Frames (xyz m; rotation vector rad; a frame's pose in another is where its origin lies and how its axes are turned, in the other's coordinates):
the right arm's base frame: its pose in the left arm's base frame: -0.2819 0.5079 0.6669 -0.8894 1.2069 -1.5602
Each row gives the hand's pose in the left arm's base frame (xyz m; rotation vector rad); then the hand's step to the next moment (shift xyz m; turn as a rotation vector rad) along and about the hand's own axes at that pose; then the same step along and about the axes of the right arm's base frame.
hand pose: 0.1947 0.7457 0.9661 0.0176 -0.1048 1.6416
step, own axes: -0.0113 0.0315 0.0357 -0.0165 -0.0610 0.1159
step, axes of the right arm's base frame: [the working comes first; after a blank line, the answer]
step, axes of the left arm's base frame: -0.0324 -0.0163 0.0329 0.0559 -0.0213 0.1177

0.0251 -0.0384 -0.0170 0.0038 -0.0988 0.0874
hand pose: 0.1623 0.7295 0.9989 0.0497 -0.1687 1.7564
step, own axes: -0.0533 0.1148 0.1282 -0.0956 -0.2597 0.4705
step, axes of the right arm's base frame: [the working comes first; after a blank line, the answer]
step, axes of the left arm's base frame: -0.1099 -0.0909 0.1100 0.2444 -0.1121 0.4751

0.1192 -0.1262 -0.0480 0.0346 -0.3927 0.3775
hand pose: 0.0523 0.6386 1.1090 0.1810 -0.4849 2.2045
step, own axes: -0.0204 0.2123 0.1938 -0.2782 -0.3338 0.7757
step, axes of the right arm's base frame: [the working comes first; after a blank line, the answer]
step, axes of the left arm's base frame: -0.1592 -0.2126 0.1117 0.4054 -0.3249 0.7215

0.2501 -0.1307 -0.0583 0.1902 -0.5768 0.6494
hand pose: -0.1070 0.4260 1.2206 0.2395 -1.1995 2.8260
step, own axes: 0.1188 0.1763 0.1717 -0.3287 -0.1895 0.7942
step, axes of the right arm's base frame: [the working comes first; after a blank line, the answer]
step, axes of the left arm's base frame: -0.1175 -0.2464 0.0123 0.4404 -0.4383 0.6234

0.2701 -0.0220 -0.0351 0.2883 -0.4650 0.6895
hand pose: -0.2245 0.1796 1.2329 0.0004 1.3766 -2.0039
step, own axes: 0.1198 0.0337 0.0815 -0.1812 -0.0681 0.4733
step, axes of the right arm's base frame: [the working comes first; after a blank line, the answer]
step, axes of the left arm's base frame: -0.0426 -0.1378 -0.0364 0.2754 -0.2778 0.3293

0.1443 0.0351 -0.0091 0.1838 -0.2320 0.4170
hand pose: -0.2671 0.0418 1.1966 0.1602 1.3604 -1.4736
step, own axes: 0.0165 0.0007 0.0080 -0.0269 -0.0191 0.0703
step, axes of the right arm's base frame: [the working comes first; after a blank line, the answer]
step, axes of the left arm's base frame: -0.0022 -0.0157 -0.0092 0.0343 -0.0433 0.0546

0.0157 0.0095 0.0002 0.0312 -0.0414 0.0578
